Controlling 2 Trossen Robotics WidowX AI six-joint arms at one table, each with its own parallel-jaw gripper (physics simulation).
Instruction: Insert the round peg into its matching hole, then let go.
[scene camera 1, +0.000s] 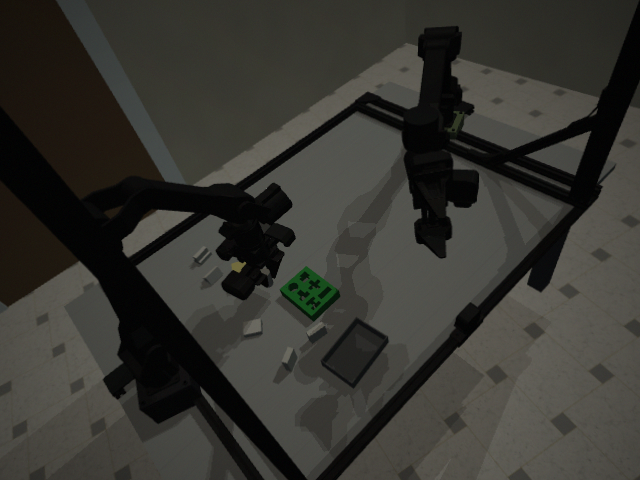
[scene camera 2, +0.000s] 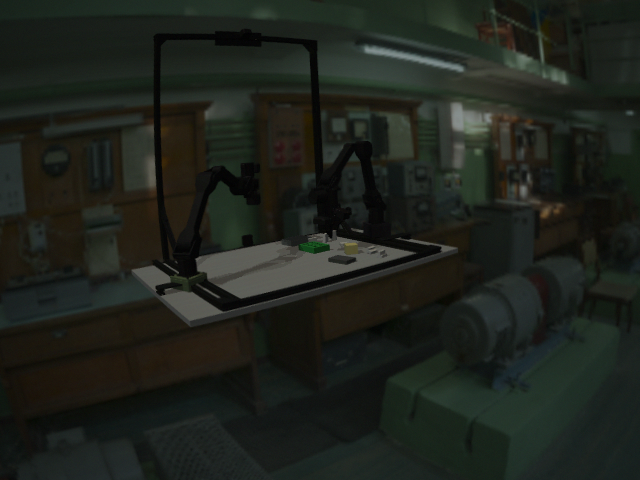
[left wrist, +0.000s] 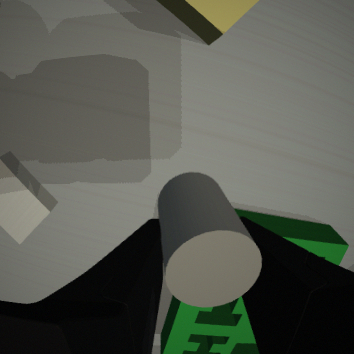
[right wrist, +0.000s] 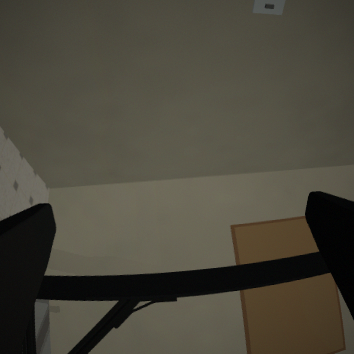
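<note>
My left gripper (scene camera 1: 270, 274) (left wrist: 196, 229) is shut on the round peg (scene camera 1: 269, 281) (left wrist: 214, 268), a grey cylinder with a pale end face. In scene camera 1 the peg is just left of the green board (scene camera 1: 334, 297) (scene camera 2: 314, 248) (left wrist: 312, 246), outside its holes; its exact height is hard to tell. The board's round hole (scene camera 1: 293, 286) is near its left corner in scene camera 1; it does not show in the left wrist view, where the peg and fingers cover part of the board. My right gripper (scene camera 1: 433, 241) (right wrist: 182, 211) is open and empty, far from the board.
A yellow block (scene camera 1: 238, 267) (scene camera 2: 351, 249) (left wrist: 222, 14) lies behind the left gripper. Pale pieces (scene camera 1: 253, 327) (scene camera 1: 316, 331) (scene camera 1: 288, 357) (scene camera 1: 202, 255) lie around the board. An open grey tray (scene camera 1: 337, 373) stands in front of it. A dark flat block (scene camera 2: 342, 259) shows in scene camera 2.
</note>
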